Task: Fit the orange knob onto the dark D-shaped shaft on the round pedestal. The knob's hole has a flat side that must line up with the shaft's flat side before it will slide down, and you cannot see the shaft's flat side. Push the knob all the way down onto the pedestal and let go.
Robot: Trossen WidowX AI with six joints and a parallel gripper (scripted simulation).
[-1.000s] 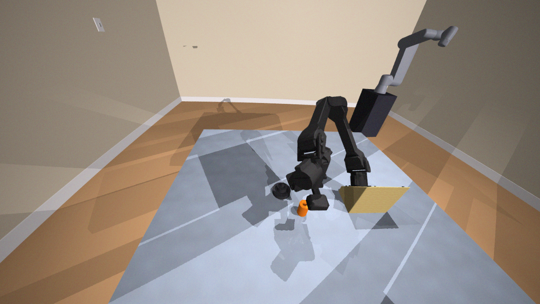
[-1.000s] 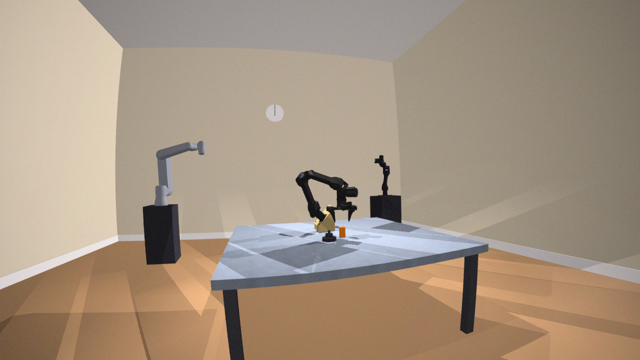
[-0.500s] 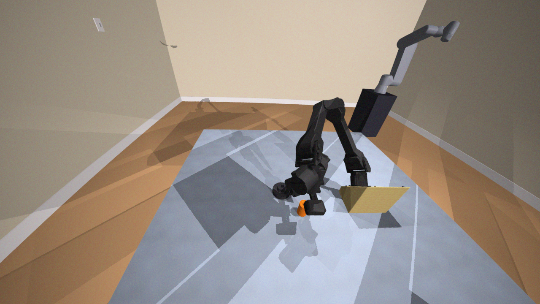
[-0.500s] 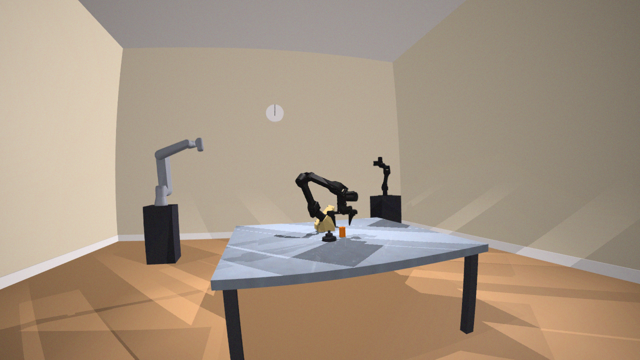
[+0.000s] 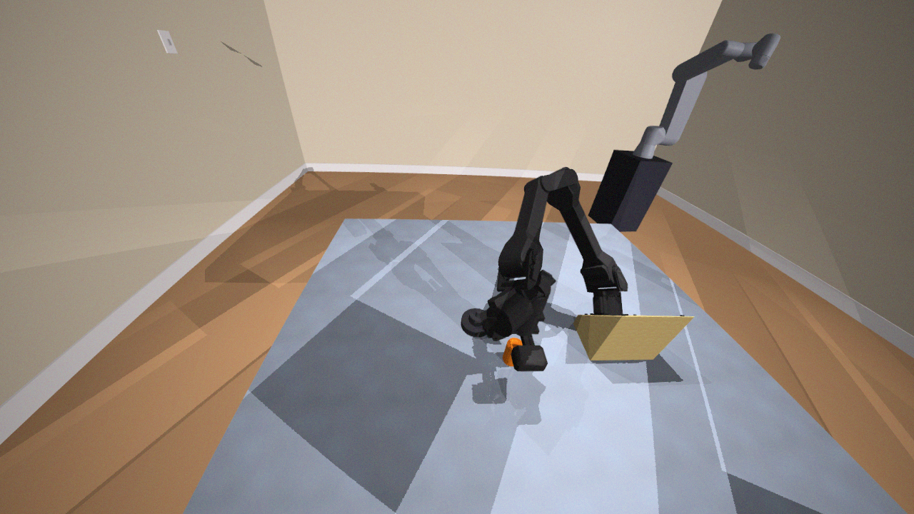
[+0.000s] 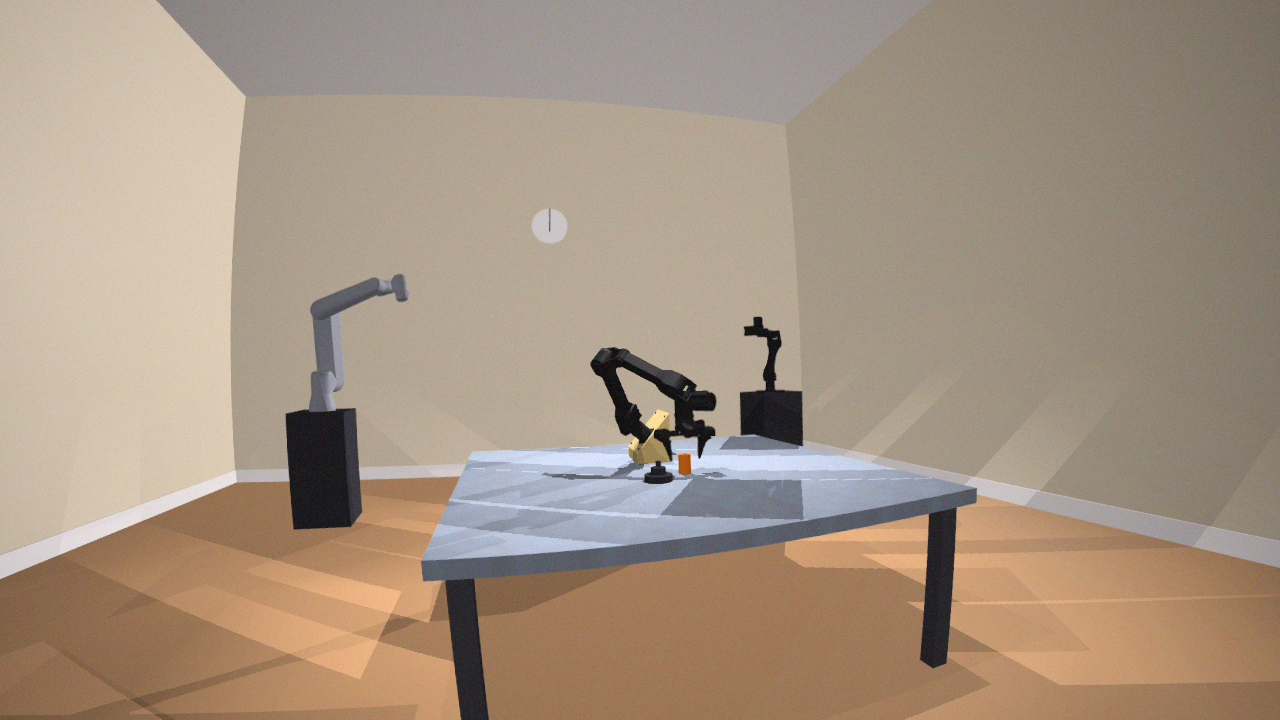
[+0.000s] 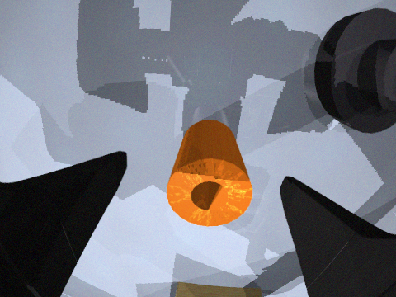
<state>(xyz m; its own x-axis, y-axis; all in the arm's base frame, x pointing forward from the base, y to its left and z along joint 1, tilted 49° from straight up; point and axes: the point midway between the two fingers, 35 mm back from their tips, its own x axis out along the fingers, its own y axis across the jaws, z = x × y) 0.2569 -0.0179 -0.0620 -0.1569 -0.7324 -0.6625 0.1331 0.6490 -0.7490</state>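
My gripper tip is now 10 mm above the orange knob. Also, from my gripper tip: dark round pedestal 60 mm ahead, 110 mm to the right, 10 mm below.
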